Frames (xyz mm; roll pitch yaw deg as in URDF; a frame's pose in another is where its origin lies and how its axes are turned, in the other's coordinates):
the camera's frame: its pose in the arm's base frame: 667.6 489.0 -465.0 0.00 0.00 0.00
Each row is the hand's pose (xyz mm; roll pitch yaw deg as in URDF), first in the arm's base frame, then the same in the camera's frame.
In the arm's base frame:
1: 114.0 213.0 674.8 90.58 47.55 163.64
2: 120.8 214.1 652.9 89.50 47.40 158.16
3: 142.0 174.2 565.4 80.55 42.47 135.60
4: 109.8 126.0 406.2 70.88 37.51 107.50
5: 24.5 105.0 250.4 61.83 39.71 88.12
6: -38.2 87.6 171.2 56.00 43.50 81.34
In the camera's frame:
1: -553.6 -276.0 1139.8 90.58 47.55 163.64
2: -546.8 -274.9 1117.9 89.50 47.40 158.16
3: -525.6 -314.8 1030.4 80.55 42.47 135.60
4: -557.8 -363.0 871.2 70.88 37.51 107.50
5: -643.1 -384.0 715.4 61.83 39.71 88.12
6: -705.8 -401.4 636.2 56.00 43.50 81.34

